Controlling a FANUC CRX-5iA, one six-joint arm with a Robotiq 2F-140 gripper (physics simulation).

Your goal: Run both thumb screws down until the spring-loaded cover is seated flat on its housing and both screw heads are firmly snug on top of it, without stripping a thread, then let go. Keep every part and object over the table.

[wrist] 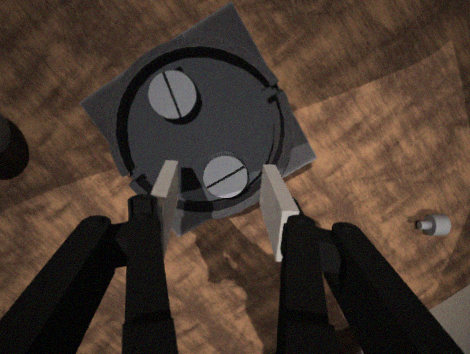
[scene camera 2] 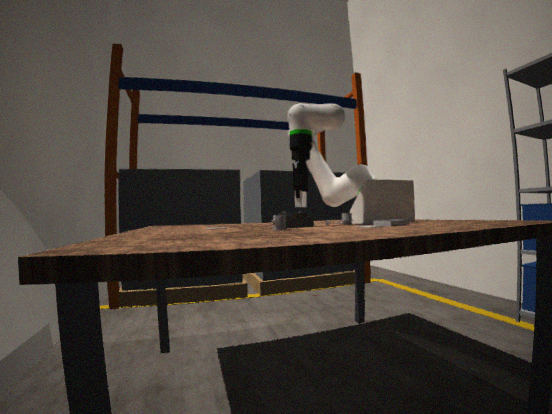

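Pixels of known places: gripper, fingertip midpoint: (wrist: 219,182) (scene camera 2: 300,207); arm's base at its link origin: (scene camera 2: 377,203).
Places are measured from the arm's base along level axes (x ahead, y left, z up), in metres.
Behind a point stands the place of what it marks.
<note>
The dark square housing (wrist: 227,25) {y -0.057, x 0.490, z -0.053 m} (scene camera 2: 299,219) {y 0.067, x 0.458, z -0.062 m} sits on the table, with the round grey cover (wrist: 230,115) {y -0.019, x 0.446, z -0.042 m} inside its ring. One slotted thumb screw (wrist: 172,95) {y -0.002, x 0.482, z -0.029 m} stands at the upper left of the cover in the wrist view, with a dark shadow beside its head. The other thumb screw (wrist: 225,176) {y 0.011, x 0.420, z -0.029 m} is nearer the gripper. My gripper (wrist: 219,182) {y 0.013, x 0.423, z -0.014 m} (scene camera 2: 300,206) {y 0.013, x 0.423, z -0.014 m} is open and points down above the housing. Its pale fingertips are on either side of the nearer screw head in the wrist view, with gaps on both sides. Whether the cover is flat cannot be told.
A small grey cylindrical part (wrist: 436,225) {y -0.086, x 0.240, z -0.074 m} with a thin stem lies on the table (scene camera 2: 170,240) {y 0.358, x 0.930, z -0.093 m} at the right of the wrist view. A dark round object (wrist: 12,150) is at the left. In the scene view, a grey part (scene camera 2: 279,221) {y 0.165, x 0.583, z -0.064 m} stands beside the housing and a pale box (scene camera 2: 390,200) {y 0.102, x 0.018, z 0.007 m} stands behind.
</note>
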